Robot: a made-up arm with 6 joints. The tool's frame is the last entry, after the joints. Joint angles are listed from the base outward. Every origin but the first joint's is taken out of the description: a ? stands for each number. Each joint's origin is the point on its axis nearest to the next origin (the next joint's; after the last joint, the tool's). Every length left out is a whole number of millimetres.
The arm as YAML. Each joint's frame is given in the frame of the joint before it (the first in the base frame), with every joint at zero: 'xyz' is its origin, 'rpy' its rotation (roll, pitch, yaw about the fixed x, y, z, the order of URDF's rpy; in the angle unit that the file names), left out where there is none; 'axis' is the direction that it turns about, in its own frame. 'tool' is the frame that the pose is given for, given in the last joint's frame.
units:
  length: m
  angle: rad
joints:
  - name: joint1
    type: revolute
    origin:
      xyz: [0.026, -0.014, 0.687]
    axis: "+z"
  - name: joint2
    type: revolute
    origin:
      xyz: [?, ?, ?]
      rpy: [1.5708, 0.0, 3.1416]
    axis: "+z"
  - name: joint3
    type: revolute
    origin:
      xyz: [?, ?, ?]
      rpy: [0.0, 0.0, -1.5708]
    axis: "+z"
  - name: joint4
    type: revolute
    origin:
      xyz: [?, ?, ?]
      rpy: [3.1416, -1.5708, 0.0]
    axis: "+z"
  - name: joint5
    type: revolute
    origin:
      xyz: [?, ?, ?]
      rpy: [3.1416, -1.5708, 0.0]
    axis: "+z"
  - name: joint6
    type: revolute
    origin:
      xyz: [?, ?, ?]
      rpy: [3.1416, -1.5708, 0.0]
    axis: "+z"
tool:
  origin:
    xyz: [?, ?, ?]
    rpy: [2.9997, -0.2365, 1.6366]
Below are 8 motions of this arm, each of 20 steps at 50 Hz.
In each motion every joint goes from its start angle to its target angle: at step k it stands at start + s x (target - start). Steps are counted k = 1, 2, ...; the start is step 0. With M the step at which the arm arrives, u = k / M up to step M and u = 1 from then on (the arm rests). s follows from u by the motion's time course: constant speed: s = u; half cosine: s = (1 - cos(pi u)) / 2; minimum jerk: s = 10 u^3 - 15 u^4 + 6 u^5.
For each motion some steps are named. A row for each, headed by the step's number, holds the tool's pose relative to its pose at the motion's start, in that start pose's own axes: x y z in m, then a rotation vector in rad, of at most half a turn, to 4 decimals.
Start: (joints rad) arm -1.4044 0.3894 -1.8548 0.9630 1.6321 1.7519
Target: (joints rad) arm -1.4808 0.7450 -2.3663 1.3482 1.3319 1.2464
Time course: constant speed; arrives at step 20
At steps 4, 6, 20:
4: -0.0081 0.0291 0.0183 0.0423 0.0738 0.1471
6: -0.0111 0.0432 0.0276 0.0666 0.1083 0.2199
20: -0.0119 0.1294 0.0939 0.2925 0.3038 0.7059

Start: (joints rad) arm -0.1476 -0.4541 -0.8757 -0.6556 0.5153 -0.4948
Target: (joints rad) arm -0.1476 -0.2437 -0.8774 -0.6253 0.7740 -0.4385
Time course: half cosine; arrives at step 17
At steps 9, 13, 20:
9: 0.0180 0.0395 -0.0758 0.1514 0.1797 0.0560
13: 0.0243 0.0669 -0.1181 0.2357 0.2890 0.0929
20: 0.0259 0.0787 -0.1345 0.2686 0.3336 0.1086

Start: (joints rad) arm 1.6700 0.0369 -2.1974 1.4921 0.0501 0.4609
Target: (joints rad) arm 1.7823 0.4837 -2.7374 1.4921 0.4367 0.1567
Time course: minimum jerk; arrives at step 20
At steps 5, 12, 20:
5: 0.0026 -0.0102 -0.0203 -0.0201 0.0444 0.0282
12: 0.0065 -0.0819 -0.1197 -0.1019 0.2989 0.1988
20: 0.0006 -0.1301 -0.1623 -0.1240 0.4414 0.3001

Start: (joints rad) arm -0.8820 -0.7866 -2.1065 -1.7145 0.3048 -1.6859
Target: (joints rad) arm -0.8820 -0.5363 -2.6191 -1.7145 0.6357 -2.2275
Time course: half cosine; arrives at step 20
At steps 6, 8, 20:
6: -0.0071 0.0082 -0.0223 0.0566 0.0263 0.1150
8: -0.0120 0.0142 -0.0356 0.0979 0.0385 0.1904
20: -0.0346 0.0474 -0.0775 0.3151 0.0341 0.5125

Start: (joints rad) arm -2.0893 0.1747 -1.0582 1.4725 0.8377 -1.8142
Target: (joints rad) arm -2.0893 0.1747 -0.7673 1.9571 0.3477 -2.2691
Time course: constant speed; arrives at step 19
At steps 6, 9, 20:
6: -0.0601 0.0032 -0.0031 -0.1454 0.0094 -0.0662
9: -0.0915 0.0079 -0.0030 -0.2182 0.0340 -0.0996
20: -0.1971 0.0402 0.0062 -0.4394 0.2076 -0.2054

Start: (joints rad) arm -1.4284 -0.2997 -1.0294 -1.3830 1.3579 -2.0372
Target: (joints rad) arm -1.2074 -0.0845 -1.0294 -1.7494 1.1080 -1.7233
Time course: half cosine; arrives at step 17
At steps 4, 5, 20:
4: 0.0002 -0.0246 0.0097 -0.0341 0.0637 0.0039
5: 0.0008 -0.0374 0.0152 -0.0536 0.0965 0.0058
20: 0.0323 -0.1796 0.1050 -0.3563 0.4428 0.0258

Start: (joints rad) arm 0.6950 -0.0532 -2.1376 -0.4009 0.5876 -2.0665
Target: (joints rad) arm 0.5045 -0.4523 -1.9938 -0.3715 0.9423 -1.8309
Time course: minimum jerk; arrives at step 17
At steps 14, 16, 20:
14: -0.1809 -0.0081 0.2035 0.2906 0.1946 -0.2172
16: -0.1859 -0.0085 0.2133 0.3014 0.2034 -0.2269
20: -0.1861 -0.0086 0.2138 0.3019 0.2039 -0.2273

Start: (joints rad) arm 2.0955 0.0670 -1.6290 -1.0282 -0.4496 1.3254
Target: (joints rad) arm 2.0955 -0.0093 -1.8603 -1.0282 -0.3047 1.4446
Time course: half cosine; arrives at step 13
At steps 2, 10, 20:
2: 0.0080 0.0036 0.0041 -0.0015 -0.0133 -0.0026
10: 0.1159 0.0585 0.0782 -0.0100 -0.2080 -0.0500
20: 0.1311 0.0673 0.0920 -0.0091 -0.2386 -0.0589

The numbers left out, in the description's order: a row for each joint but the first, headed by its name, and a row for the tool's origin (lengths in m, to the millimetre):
joint2: -0.013 -0.011 0.0
joint3: -0.072 0.451 0.0
joint4: 0.468 -0.081 0.0
joint5: -0.01 0.007 0.0
joint6: 0.069 -0.09 0.0
tool: -0.025 0.007 0.0

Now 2 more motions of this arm.
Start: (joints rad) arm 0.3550 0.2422 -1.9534 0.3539 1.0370 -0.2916
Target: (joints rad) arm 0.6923 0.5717 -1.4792 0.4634 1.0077 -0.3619
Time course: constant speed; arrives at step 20
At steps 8, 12, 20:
8: -0.0267 0.0801 -0.2389 0.1113 0.3087 0.0858
12: -0.0676 0.1268 -0.3473 0.1526 0.4653 0.1294
20: -0.1975 0.2172 -0.5298 0.2030 0.7815 0.2147

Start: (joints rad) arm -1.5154 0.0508 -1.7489 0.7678 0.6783 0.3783
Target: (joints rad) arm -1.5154 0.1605 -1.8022 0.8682 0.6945 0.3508
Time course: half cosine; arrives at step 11
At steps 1, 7, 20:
1: 0.0007 -0.0005 -0.0013 0.0005 0.0015 -0.0013
7: 0.0220 -0.0184 -0.0457 0.0165 0.0519 -0.0444
20: 0.0305 -0.0268 -0.0646 0.0237 0.0727 -0.0631

